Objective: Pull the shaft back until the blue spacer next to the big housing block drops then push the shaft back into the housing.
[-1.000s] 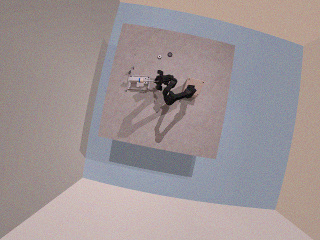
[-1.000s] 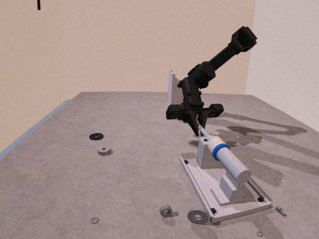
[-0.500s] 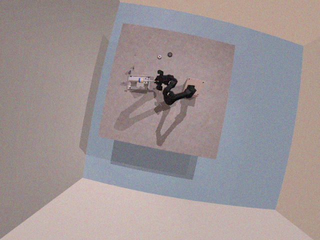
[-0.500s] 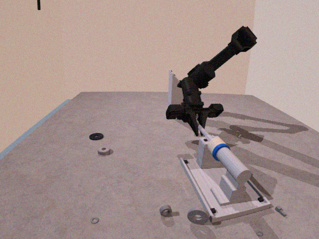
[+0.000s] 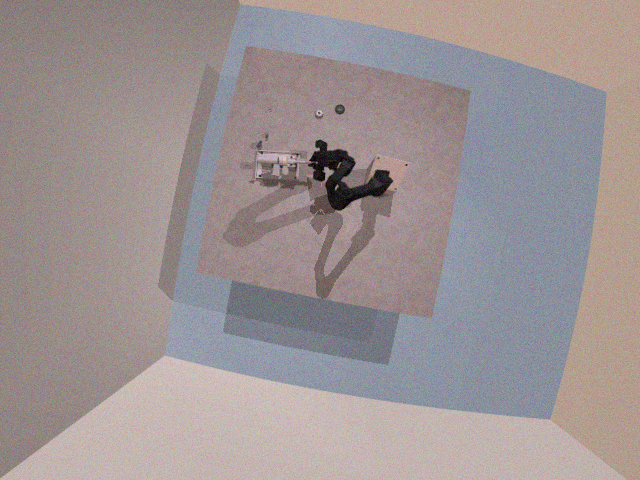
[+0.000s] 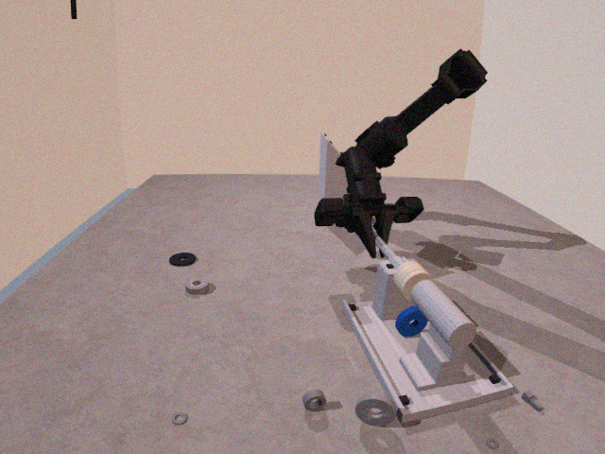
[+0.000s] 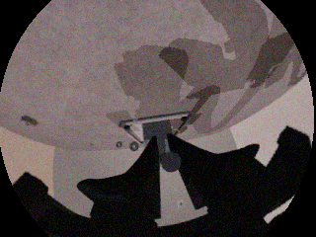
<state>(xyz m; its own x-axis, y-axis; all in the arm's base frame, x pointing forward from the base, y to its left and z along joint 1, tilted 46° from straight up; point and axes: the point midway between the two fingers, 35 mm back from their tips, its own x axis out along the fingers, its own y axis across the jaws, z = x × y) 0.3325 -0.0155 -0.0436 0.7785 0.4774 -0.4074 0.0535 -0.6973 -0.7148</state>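
Right now the thin shaft is 50 mm ahead of my gripper tip and 20 mm above it. Also, from my gripper tip: grey ring: 20 mm behind, 300 mm to the right, 50 mm below; bolt: 290 mm ahead, 110 mm to the left, 50 mm below; cream spacer: 120 mm ahead, 10 mm to the left, 20 mm above.
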